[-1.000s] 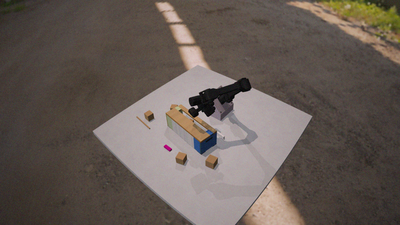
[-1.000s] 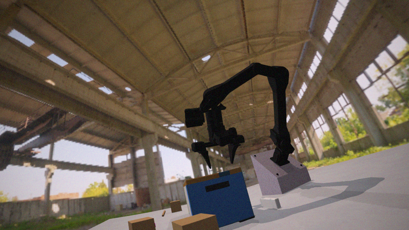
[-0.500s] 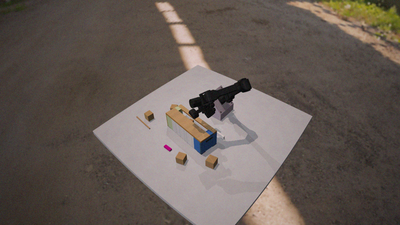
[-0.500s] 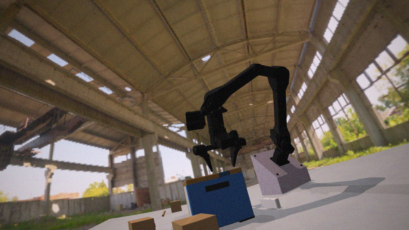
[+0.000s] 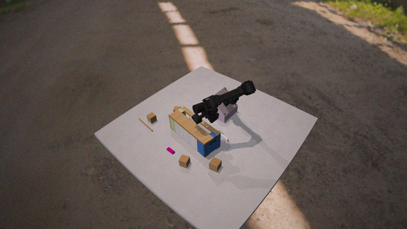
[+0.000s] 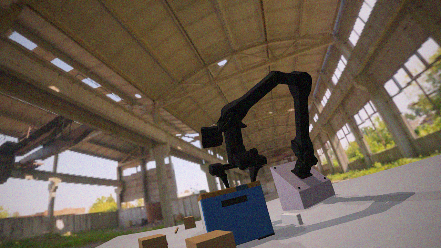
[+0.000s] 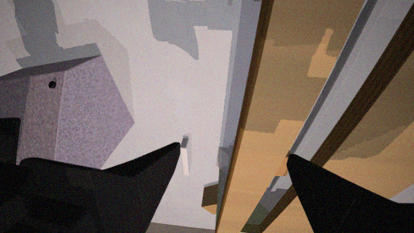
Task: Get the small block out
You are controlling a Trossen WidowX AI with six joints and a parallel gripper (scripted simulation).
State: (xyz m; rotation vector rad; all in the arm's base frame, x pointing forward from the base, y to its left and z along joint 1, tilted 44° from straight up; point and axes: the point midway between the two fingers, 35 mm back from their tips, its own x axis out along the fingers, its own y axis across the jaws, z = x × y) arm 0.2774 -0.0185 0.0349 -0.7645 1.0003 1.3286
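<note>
Now: gripper tip 3 cm short of the long box, 2 cm to the left of it and 6 cm above it. Round my gripper tip: thin wooden stick (21 cm ahead, 40 cm to the right, 12 cm below).
</note>
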